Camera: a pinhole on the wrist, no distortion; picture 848 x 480 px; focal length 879.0 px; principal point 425.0 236.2 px. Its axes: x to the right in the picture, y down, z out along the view. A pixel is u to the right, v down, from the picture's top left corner.
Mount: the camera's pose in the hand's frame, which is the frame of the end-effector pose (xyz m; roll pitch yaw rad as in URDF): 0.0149 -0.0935 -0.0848 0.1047 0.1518 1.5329
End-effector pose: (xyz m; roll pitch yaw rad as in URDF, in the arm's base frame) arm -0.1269 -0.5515 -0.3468 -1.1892 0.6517 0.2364
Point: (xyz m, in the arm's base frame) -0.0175 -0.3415 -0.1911
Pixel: 174.7 284.8
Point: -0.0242 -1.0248 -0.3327
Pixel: behind the camera
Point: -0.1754 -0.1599 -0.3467
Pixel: 684.6 306.1
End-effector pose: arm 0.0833 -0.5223 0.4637 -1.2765 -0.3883 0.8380
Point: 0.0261 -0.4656 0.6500
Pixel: 103.2 68.9
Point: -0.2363 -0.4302 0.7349
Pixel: 52.3 415.7
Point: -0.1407 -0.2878 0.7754
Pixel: 151.4 86.2
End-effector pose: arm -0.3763 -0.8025 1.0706 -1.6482 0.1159 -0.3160
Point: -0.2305 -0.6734 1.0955
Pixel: 456.1 63.1
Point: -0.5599 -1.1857 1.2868
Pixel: behind the camera
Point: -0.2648 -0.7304 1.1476
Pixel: 303.4 44.9
